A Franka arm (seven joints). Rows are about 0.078 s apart.
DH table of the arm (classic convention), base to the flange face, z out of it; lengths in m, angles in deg. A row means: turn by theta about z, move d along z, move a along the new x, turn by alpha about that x. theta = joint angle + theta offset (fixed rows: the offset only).
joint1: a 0, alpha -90, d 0.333, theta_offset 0
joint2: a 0, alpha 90, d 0, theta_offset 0
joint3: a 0.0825, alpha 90, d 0.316, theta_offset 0
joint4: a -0.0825, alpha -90, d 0, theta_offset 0
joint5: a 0, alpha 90, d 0.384, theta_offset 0
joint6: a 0.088, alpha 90, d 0, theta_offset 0
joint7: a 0, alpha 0, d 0.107, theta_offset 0
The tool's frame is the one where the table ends.
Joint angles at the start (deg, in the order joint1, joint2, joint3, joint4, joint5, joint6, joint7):
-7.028 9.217 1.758 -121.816 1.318 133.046 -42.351
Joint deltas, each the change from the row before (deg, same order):
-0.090 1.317 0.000 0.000 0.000 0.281 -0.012
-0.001 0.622 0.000 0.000 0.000 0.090 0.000
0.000 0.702 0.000 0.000 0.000 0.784 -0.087
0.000 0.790 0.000 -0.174 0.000 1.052 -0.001
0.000 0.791 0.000 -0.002 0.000 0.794 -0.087
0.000 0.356 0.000 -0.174 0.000 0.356 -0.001
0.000 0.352 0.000 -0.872 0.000 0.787 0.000
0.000 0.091 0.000 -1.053 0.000 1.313 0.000
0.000 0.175 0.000 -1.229 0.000 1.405 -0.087
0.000 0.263 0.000 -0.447 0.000 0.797 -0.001
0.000 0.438 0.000 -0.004 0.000 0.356 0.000
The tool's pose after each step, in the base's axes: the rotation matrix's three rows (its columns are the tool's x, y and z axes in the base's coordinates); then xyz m. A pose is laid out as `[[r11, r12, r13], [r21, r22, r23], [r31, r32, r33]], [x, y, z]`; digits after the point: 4 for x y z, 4 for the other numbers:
[[0.8080, 0.5889, 0.0193], [0.5886, -0.8082, 0.0206], [0.0277, -0.0053, -0.9996]], [0.5656, -0.0529, 0.3254]
[[0.8082, 0.5888, 0.0101], [0.5885, -0.8082, 0.0218], [0.0210, -0.0117, -0.9997]], [0.5656, -0.0529, 0.3194]
[[0.8075, 0.5898, 0.0115], [0.5895, -0.8075, 0.0218], [0.0222, -0.0108, -0.9997]], [0.5669, -0.0531, 0.3137]
[[0.8077, 0.5895, 0.0131], [0.5891, -0.8077, 0.0218], [0.0234, -0.0099, -0.9997]], [0.5676, -0.0532, 0.3062]
[[0.8070, 0.5904, 0.0131], [0.5901, -0.8070, 0.0220], [0.0235, -0.0100, -0.9997]], [0.5686, -0.0533, 0.2995]
[[0.8071, 0.5903, 0.0101], [0.5900, -0.8071, 0.0223], [0.0213, -0.0121, -0.9997]], [0.5680, -0.0533, 0.2953]
[[0.8074, 0.5900, 0.0025], [0.5898, -0.8072, 0.0230], [0.0156, -0.0171, -0.9997]], [0.5643, -0.0529, 0.2867]
[[0.8076, 0.5898, 0.0054], [0.5895, -0.8074, 0.0224], [0.0176, -0.0149, -0.9997]], [0.5605, -0.0526, 0.2803]
[[0.8069, 0.5907, 0.0054], [0.5904, -0.8068, 0.0220], [0.0174, -0.0146, -0.9997]], [0.5556, -0.0522, 0.2722]
[[0.8070, 0.5905, 0.0069], [0.5903, -0.8069, 0.0218], [0.0184, -0.0135, -0.9997]], [0.5541, -0.0521, 0.2677]
[[0.8071, 0.5904, 0.0054], [0.5901, -0.8070, 0.0220], [0.0174, -0.0146, -0.9997]], [0.5542, -0.0521, 0.2640]

